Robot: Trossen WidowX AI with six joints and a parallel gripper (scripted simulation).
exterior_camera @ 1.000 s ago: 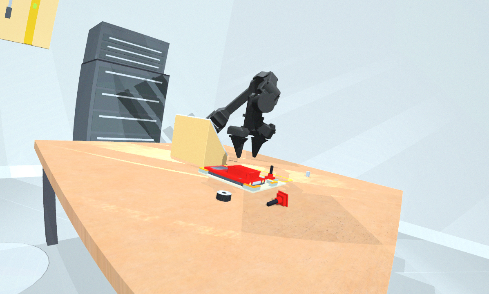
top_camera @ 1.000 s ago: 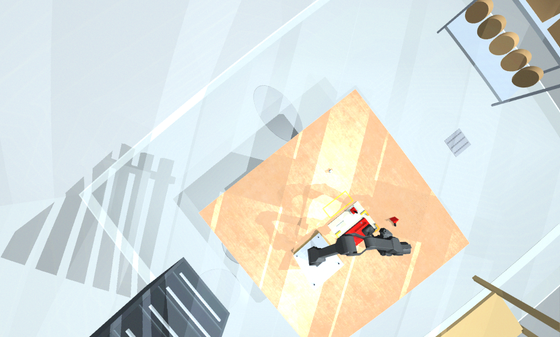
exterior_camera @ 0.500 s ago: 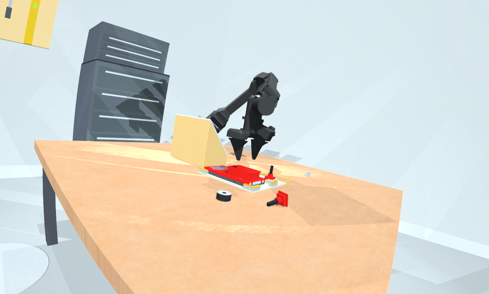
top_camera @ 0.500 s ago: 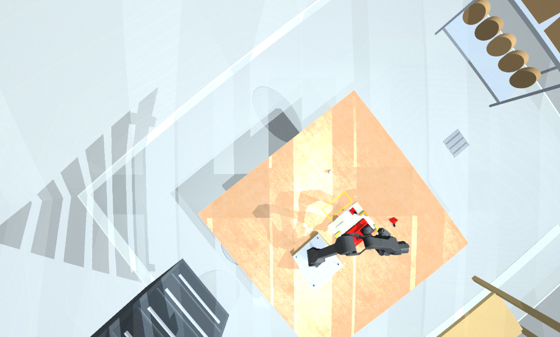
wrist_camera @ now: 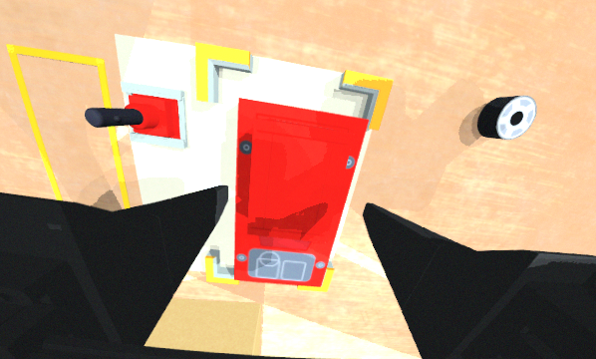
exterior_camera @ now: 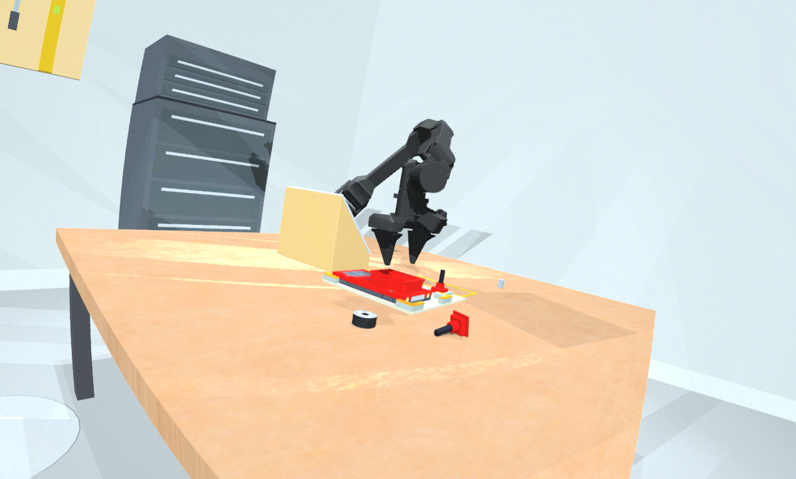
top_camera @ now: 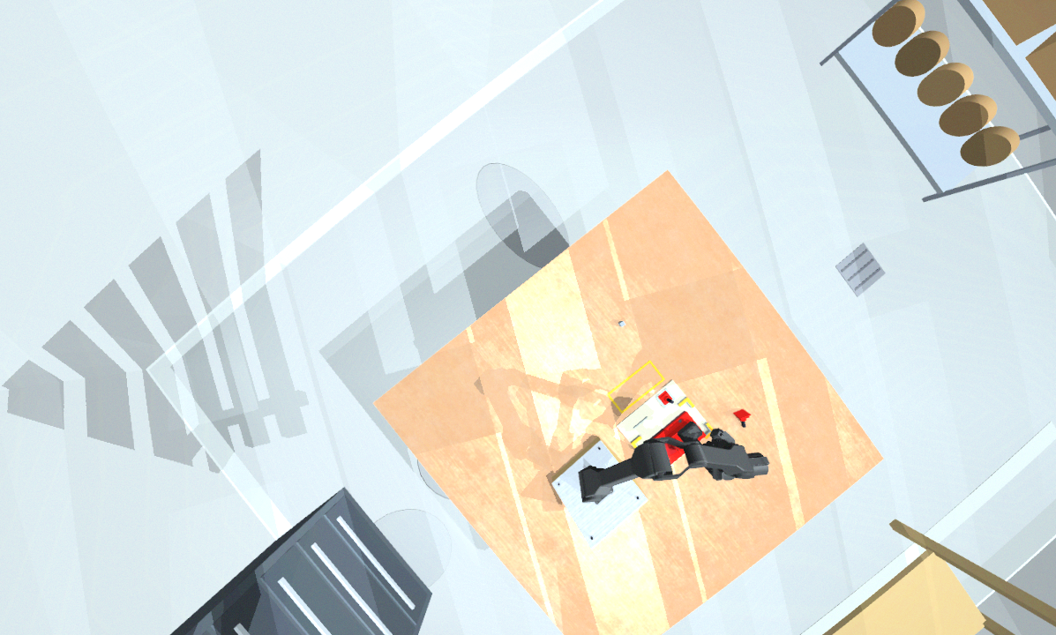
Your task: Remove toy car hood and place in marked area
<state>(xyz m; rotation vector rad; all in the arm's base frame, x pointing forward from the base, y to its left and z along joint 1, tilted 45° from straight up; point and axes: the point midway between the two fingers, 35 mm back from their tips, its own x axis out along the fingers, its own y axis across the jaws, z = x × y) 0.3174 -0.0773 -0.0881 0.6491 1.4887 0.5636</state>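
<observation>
The red hood is 30 mm below my gripper tip. From my gripper tip the other things lie so: white cube 100 mm ahead, 420 mm to the left, 60 mm below; then black wheel 70 mm ahead, 200 mm to the right, 60 mm below; then baseplate 20 mm behind, 40 mm to the left, 60 mm below.
</observation>
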